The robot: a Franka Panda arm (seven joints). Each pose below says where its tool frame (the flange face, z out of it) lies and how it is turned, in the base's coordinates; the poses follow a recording.
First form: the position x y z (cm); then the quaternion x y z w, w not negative.
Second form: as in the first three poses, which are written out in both.
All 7 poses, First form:
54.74 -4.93 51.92 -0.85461 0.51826 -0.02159 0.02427
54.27 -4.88 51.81 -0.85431 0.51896 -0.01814 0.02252
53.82 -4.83 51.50 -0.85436 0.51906 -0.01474 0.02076
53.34 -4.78 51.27 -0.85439 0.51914 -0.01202 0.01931
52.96 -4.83 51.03 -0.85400 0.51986 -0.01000 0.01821
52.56 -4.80 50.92 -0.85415 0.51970 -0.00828 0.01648
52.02 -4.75 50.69 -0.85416 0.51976 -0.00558 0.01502
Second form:
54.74 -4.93 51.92 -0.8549 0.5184 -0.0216 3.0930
54.27 -4.88 51.81 -0.8545 0.5191 -0.0181 3.0965
53.82 -4.83 51.50 -0.8545 0.5192 -0.0147 3.1001
53.34 -4.78 51.27 -0.8545 0.5192 -0.0120 3.1030
52.96 -4.83 51.03 -0.8541 0.5199 -0.0100 3.1052
52.56 -4.80 50.92 -0.8543 0.5198 -0.0083 3.1086
52.02 -4.75 50.69 -0.8543 0.5198 -0.0056 3.1116

